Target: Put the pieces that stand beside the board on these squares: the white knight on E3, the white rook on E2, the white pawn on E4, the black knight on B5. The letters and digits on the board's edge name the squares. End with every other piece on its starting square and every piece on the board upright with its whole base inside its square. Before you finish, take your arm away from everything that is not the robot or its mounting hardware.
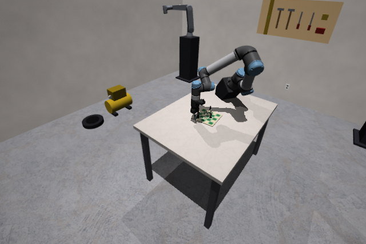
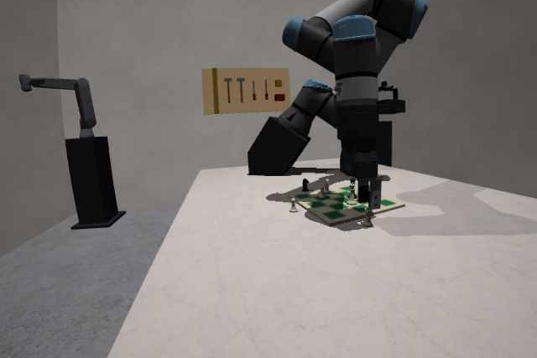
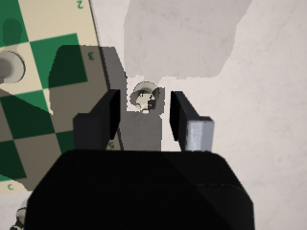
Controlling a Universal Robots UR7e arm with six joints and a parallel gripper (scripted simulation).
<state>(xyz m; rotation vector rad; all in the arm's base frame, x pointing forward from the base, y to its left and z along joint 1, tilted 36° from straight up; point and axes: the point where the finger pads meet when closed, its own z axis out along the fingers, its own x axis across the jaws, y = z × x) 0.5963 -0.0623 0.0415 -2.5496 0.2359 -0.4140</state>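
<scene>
My hand is 14 cm past the cream chessboard, 2 cm to the right of it and 6 cm above it.
</scene>
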